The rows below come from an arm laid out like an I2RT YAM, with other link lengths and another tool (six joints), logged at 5 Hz.
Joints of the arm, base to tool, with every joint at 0 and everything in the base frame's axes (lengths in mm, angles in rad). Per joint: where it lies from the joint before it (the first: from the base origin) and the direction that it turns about. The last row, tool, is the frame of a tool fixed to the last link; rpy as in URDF.
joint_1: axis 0 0 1 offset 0 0 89.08
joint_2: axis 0 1 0 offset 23.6 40 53.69
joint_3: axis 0 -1 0 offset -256.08 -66.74 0
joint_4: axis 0 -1 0 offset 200.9 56.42 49.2
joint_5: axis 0 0 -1 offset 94.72 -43.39 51.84
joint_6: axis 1 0 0 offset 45.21 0 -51.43
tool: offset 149 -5 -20 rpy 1.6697 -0.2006 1.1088
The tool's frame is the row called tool.
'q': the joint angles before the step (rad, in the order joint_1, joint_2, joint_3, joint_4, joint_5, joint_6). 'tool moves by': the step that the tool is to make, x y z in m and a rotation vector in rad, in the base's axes. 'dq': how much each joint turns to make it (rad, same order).
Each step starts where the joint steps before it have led.
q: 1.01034 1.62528 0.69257 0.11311 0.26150 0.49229
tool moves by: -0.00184 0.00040 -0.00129 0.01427 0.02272 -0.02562
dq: 0.00228 0.00267 0.00651 -0.01415 -0.00076 0.04006
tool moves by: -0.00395 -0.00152 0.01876 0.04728 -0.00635 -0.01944
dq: 0.00725 -0.08084 -0.00802 -0.03810 0.00420 0.03395
